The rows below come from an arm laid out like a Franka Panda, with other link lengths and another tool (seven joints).
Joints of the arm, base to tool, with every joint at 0 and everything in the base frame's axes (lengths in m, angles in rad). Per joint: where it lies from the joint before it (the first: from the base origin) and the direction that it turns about. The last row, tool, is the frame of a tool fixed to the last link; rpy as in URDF.
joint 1: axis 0 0 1 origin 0 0 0.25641
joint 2: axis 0 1 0 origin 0 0 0
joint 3: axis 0 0 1 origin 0 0 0.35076
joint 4: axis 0 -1 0 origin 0.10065 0 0
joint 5: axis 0 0 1 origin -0.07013 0 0.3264
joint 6: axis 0 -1 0 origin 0 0 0
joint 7: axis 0 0 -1 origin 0.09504 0 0
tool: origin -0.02 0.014 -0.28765 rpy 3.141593 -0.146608 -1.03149
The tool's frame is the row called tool.
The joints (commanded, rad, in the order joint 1, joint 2, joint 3, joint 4, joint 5, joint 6, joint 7), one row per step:
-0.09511 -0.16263 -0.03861 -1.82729 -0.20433 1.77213 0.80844
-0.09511 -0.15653 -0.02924 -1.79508 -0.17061 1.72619 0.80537
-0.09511 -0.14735 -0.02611 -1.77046 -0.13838 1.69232 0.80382
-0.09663 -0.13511 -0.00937 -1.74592 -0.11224 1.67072 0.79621
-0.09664 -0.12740 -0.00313 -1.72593 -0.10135 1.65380 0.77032
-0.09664 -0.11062 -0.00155 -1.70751 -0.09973 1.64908 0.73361
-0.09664 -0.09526 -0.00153 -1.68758 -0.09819 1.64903 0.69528
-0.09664 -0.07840 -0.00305 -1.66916 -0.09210 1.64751 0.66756
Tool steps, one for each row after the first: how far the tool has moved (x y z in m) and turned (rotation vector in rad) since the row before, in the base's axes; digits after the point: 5 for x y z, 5 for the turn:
-0.00269 0.01296 0.00537 0.03317 0.01546 0.00107
-0.00141 0.00994 0.00210 0.03301 0.01435 -0.00248
0.00275 0.01434 0.00222 0.02391 0.00737 0.01868
0.00077 0.00580 0.00306 0.00916 0.00636 0.02971
0.00429 0.00059 -0.00080 0.00007 0.00674 0.03752
0.00560 -0.00034 0.00095 -0.00065 -0.00069 0.03806
0.00534 0.00020 -0.00070 0.00484 0.00211 0.02576

